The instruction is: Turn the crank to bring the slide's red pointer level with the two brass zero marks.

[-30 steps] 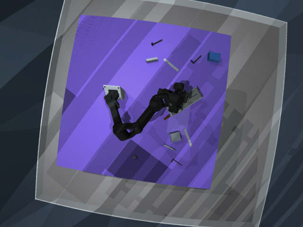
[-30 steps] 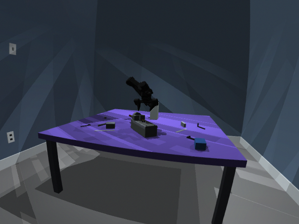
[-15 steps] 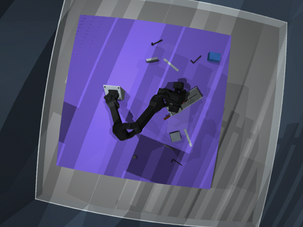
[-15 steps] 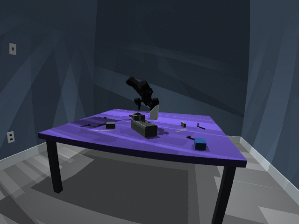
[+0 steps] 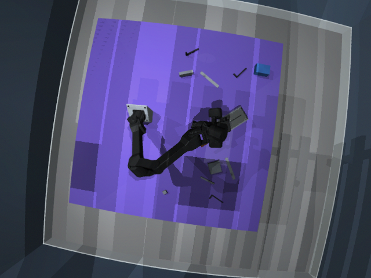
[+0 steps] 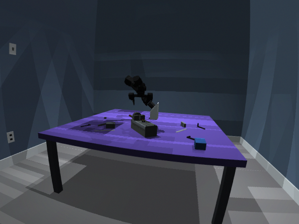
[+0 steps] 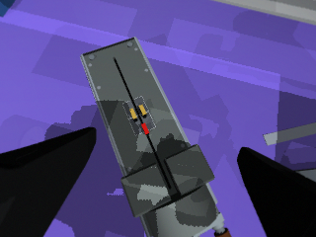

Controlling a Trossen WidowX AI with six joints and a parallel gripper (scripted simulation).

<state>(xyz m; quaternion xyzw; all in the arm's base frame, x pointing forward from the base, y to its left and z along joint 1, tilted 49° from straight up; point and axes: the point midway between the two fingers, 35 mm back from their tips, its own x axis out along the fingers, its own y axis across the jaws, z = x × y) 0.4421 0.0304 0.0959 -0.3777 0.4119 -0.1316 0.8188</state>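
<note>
The brown crank handle lies 100 mm below my gripper tip, 90 mm to the right of it and 80 mm behind it. Also, from my gripper tip: dark block: 350 mm to the left, 220 mm behind, 180 mm below; then red pointer: 110 mm below, 30 mm to the left, 30 mm ahead; then grey block: 230 mm to the right, 170 mm below.
</note>
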